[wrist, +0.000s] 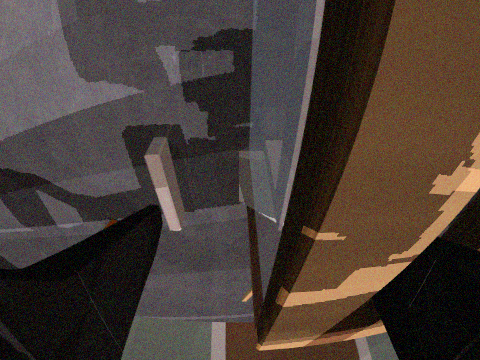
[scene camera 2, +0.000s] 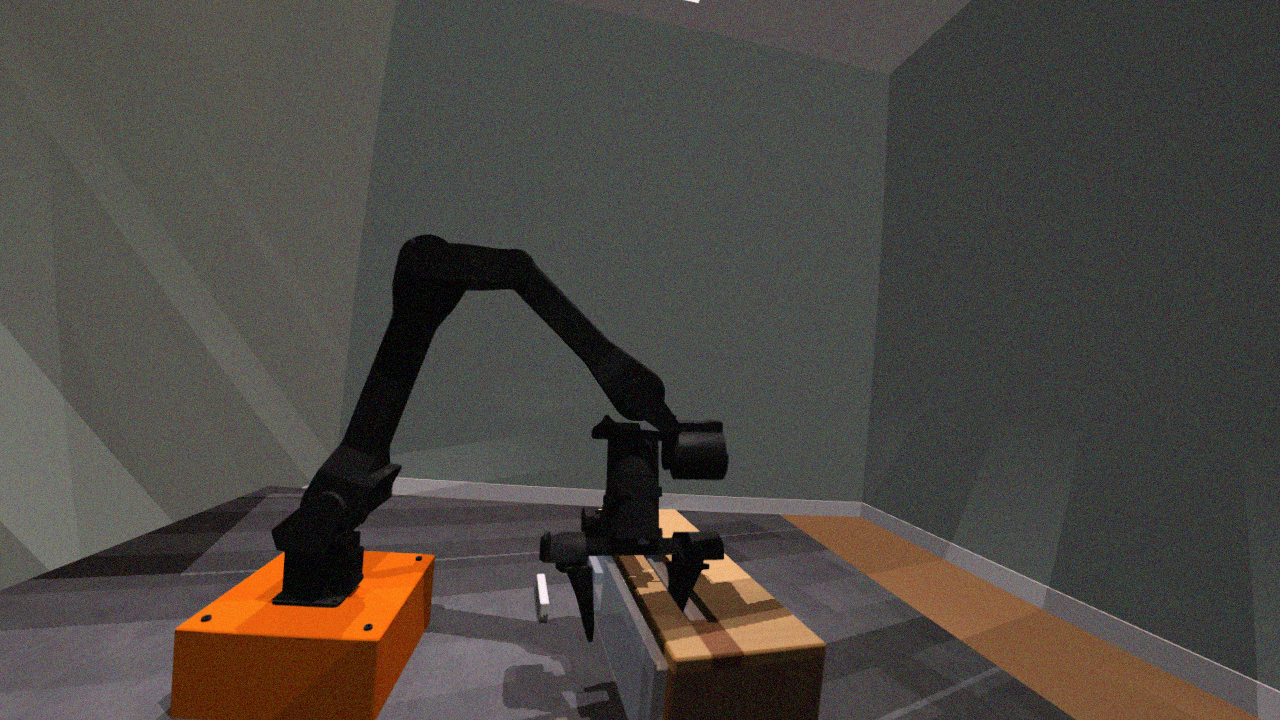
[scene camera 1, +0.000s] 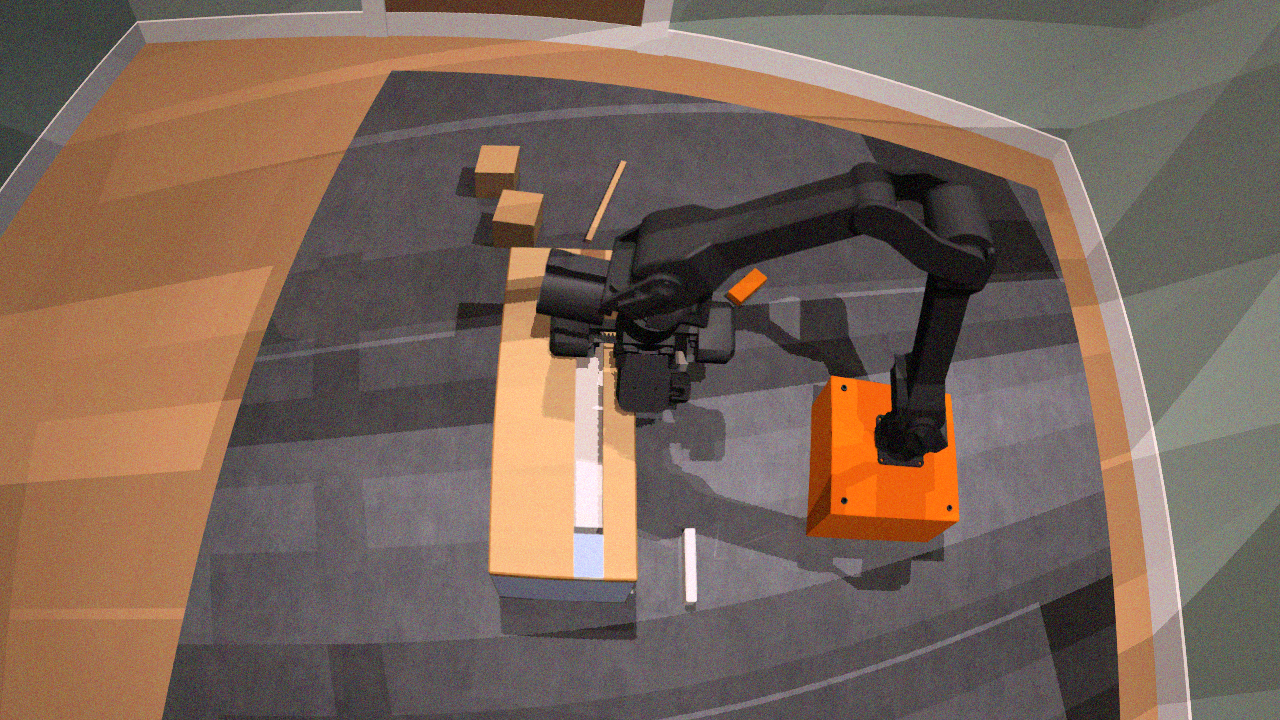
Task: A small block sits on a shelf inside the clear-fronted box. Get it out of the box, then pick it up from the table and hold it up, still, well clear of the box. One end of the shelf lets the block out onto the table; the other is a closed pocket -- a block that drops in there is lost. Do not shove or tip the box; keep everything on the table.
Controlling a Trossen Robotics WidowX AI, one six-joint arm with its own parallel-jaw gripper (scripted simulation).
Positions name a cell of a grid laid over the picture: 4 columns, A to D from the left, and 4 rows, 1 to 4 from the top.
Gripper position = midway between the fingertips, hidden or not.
Note:
In view: the gripper (scene camera 2: B4), a long tan box (scene camera 1: B3) and an orange piece (scene camera 1: C2).
The long tan box also shows in the wrist view (wrist: C2). The gripper is seen too in the wrist view (wrist: C3) and in scene camera 1 (scene camera 1: B2). Scene camera 2 misses the orange piece: it is out of frame.

